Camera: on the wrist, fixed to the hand. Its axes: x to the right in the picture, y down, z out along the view.
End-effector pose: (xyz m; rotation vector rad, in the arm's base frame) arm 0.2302 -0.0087 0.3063 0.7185 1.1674 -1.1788
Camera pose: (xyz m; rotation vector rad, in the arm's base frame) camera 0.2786 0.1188 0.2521 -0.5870 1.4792 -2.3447
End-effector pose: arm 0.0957 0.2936 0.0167 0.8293 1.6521 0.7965
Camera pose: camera -0.0083 0.3381 0.1103 -0.4568 1.4747 -0.3496
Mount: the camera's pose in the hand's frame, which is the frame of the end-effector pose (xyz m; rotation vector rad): 0.0090 0.0890 -0.1164 -0.0530 -0.2638 -1.5348
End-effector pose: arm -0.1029 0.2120 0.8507 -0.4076 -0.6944 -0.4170
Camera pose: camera 0.0083 0.2279 0.7562 0.1149 -1.1766 -1.8499
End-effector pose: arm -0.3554 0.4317 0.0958 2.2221 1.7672 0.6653
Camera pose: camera -0.3330 0.4062 0.2386 0.3832 2.4461 0.0203
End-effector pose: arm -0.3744 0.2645 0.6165 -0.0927 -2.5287 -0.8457
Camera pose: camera -0.3161 0.2677 0.7512 -1.6353 2.0021 1.1438
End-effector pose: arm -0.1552 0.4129 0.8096 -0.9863 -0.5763 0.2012
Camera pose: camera -0.0759 0.3806 0.6903 -0.3494 -1.4225 -1.0643
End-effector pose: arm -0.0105 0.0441 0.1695 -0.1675 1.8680 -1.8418
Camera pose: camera -0.0455 0.1516 0.0759 1.6873 -1.2036 1.7646
